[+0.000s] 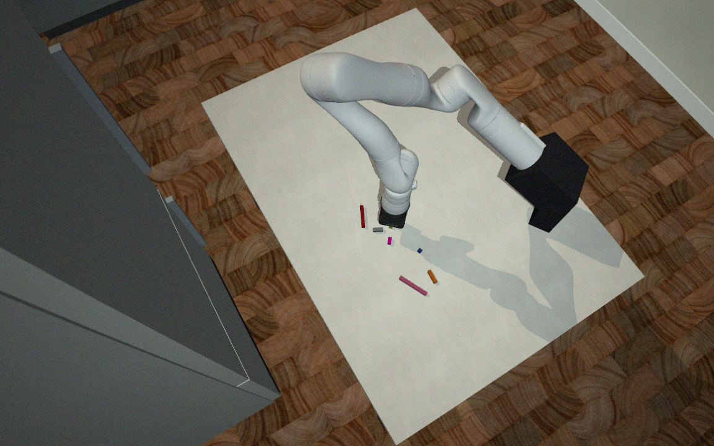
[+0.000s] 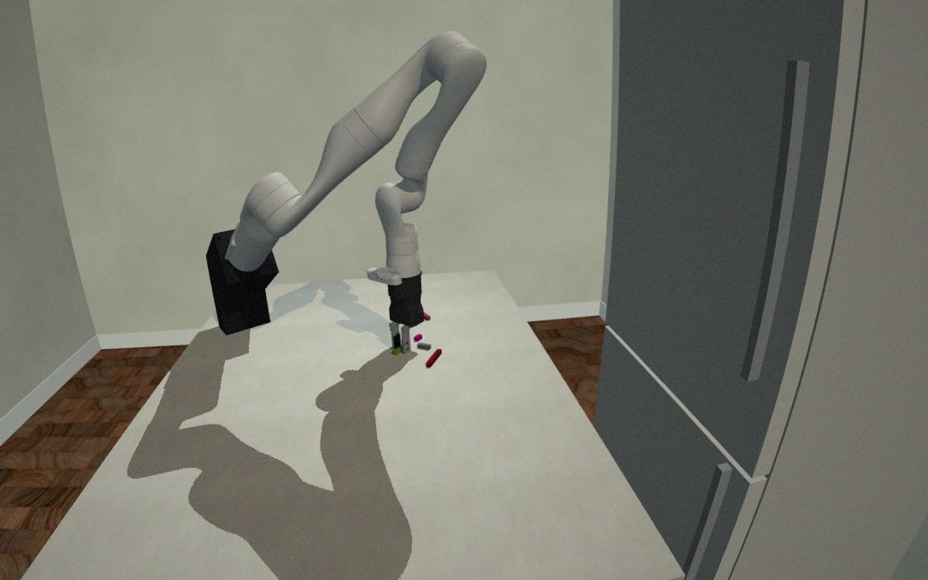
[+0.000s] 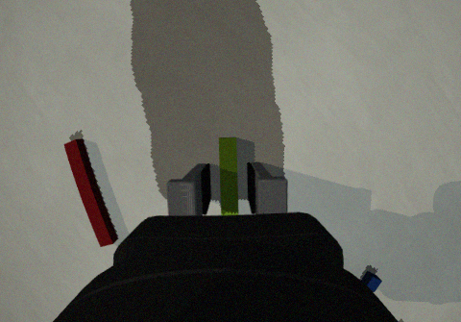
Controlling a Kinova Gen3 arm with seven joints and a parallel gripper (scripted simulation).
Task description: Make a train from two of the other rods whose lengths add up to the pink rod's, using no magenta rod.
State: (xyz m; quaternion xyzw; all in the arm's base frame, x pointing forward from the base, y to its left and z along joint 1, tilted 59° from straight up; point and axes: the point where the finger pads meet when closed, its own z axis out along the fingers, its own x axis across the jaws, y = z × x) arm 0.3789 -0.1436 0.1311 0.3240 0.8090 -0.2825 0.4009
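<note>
The lime rod is 1 cm below my hand. From my hand the other things lie so: grey rod 5 cm ahead, 1 cm to the right, 1 cm below; then red rod 5 cm ahead, 7 cm to the right, 1 cm below; then magenta rod 5 cm ahead, 4 cm to the left, 1 cm below.
</note>
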